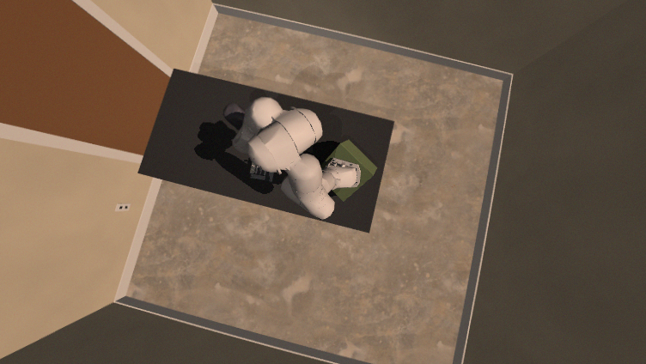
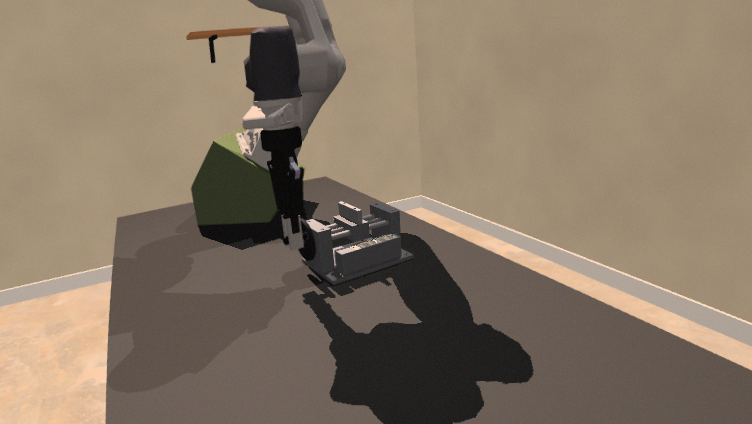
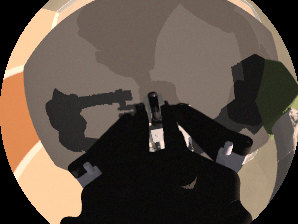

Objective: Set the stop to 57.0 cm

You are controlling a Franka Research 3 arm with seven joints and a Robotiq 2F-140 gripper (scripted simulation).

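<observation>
My hand is 1 cm past the grey stop fixture, 15 cm to the right of it and 2 cm above it. From my hand the other things lie so: handwheel (1 cm behind, 2 cm to the left, 2 cm below).
</observation>
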